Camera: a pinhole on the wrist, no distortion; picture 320 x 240 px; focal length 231.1 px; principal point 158.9 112.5 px. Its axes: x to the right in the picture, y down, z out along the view. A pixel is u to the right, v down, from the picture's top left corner.
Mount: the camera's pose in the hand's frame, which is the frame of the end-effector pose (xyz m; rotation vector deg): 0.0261 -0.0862 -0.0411 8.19 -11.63 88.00
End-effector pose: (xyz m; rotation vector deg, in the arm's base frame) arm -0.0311 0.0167 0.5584 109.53 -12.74 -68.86
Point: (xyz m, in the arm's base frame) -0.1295 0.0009 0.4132
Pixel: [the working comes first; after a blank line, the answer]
In the camera's frame: -0.0008 -0.0331 0.1589

157.8 64.4
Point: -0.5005 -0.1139 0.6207
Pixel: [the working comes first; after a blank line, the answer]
In the camera's frame: 0.1850 0.2276 0.4611

251.6 226.6
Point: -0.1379 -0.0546 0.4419
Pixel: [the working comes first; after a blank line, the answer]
In the camera's frame: 0.0587 -0.0393 0.1787

234.8 61.7
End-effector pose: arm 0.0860 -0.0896 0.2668 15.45 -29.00 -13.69
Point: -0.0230 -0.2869 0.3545
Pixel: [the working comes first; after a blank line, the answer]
In the camera's frame: -0.0412 0.0124 0.2233

116.3 125.3
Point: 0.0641 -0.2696 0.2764
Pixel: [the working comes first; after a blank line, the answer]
In the camera's frame: -0.0597 -0.0177 0.1105

34.0 75.4
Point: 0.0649 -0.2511 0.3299
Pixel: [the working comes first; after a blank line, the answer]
In the camera's frame: -0.0170 -0.0371 0.1422

131.3 52.3
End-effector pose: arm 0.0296 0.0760 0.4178 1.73 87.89 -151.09
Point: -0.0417 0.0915 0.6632
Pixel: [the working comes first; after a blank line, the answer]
In the camera's frame: -0.1039 -0.0380 0.1730

20.1 61.7
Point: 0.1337 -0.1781 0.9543
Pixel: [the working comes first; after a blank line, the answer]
In the camera's frame: -0.1254 0.1195 0.5766

108.6 160.4
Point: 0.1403 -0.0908 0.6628
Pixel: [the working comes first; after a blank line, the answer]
In the camera's frame: 0.0314 0.1281 0.3159

181.9 206.2
